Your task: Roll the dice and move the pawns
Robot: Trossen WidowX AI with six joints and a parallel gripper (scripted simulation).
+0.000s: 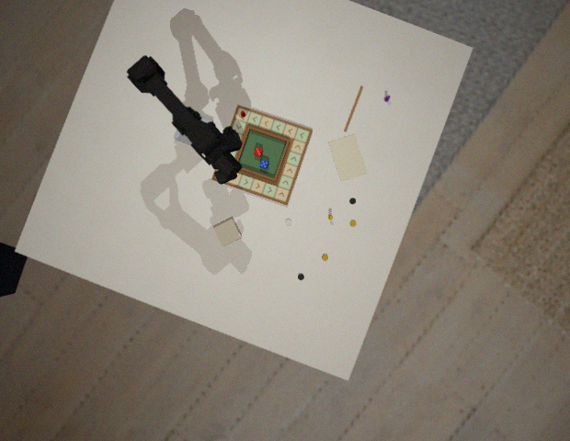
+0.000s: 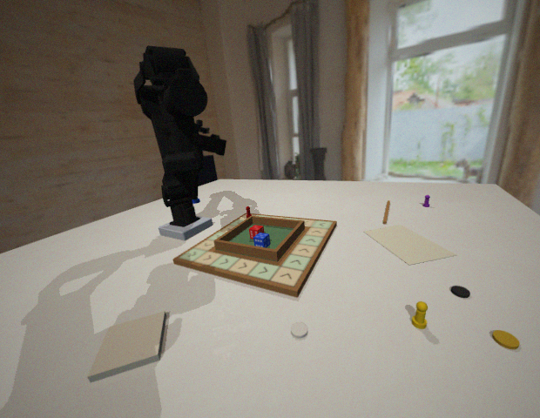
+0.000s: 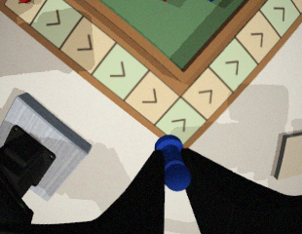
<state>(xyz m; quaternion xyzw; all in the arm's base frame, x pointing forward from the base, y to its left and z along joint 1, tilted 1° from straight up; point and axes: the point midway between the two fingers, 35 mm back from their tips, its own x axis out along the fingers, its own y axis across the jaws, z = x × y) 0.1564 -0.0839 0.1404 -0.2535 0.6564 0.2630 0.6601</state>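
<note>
My gripper tip is now 12 cm above the green tray, 11 cm short of it and 7 cm to the right of it. From my gripper tip the other things lie so: blue pawn (1 cm above); then red pawn (19 cm to the left, 10 cm below); then tile (23 cm to the right, 12 cm below, 9 cm ahead).
</note>
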